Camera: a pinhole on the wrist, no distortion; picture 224 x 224 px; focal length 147.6 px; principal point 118.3 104.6 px. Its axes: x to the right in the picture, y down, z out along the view. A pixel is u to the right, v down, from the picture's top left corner.
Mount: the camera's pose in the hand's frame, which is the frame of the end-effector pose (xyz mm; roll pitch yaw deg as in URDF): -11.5 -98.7 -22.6 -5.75 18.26 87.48
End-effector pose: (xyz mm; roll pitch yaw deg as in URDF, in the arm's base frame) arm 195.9 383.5 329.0 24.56 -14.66 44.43
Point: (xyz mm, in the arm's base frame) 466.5 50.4 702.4
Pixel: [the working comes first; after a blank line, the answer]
In the camera's frame: -294.4 -119.9 459.7

23.8 66.1
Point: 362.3 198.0 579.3
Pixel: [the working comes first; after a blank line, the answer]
In the camera's frame: -131.2 -97.4 315.9

57.0 59.1
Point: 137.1 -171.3 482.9
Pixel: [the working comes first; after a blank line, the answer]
In the camera's frame: -253.1 324.3 377.0

outside the picture
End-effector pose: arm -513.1 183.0 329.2 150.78 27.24 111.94
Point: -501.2 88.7 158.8
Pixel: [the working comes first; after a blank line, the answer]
In the camera's frame: -72.0 -25.0 163.8

53.4 82.0
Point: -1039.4 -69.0 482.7
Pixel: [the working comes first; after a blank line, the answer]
In the camera's frame: -222.4 121.8 -448.8

behind the camera
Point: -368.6 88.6 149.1
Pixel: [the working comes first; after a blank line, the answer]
In the camera's frame: -13.8 7.3 278.9

111.0 108.5
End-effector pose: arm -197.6 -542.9 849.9 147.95 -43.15 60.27
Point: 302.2 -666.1 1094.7
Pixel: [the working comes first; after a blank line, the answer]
In the camera's frame: 477.4 -294.0 356.9

outside the picture
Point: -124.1 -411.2 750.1
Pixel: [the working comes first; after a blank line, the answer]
In the camera's frame: -47.5 -69.2 158.2

74.0 40.0
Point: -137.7 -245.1 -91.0
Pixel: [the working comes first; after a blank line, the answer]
In the camera's frame: -671.6 345.5 574.9

outside the picture
